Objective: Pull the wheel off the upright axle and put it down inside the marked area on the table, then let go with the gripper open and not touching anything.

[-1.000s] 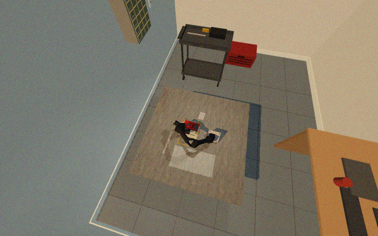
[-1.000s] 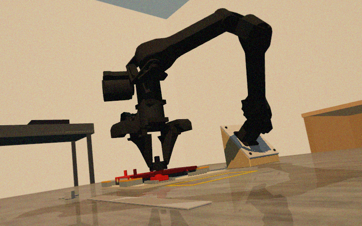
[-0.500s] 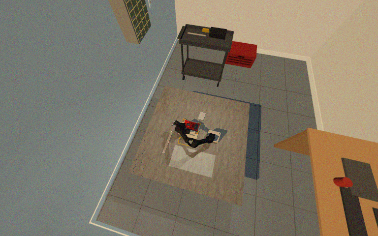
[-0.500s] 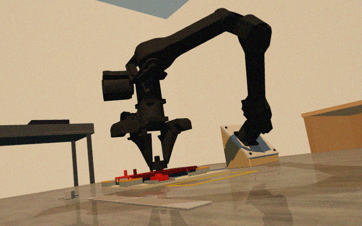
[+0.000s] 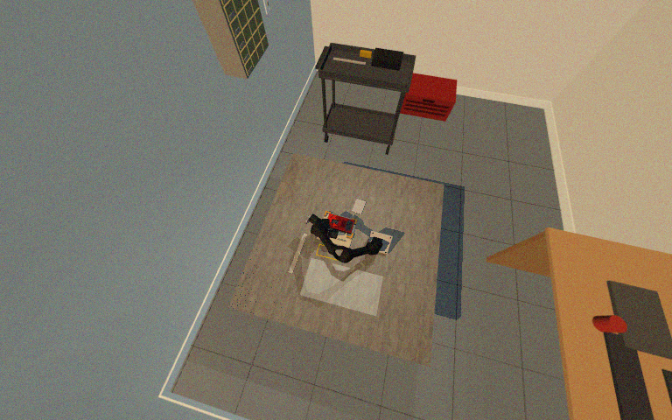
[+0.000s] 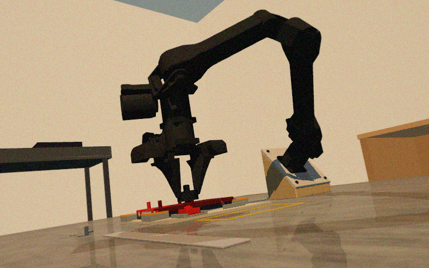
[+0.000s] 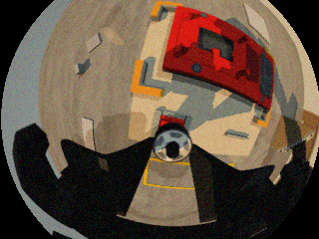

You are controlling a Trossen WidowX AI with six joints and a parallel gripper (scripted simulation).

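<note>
Right now my gripper tip is right at the wheel. Also, from my gripper tip: black axle: 1 cm to the right, 1 cm below; flat grey strip: 17 cm to the left, 15 cm ahead, 4 cm below.
</note>
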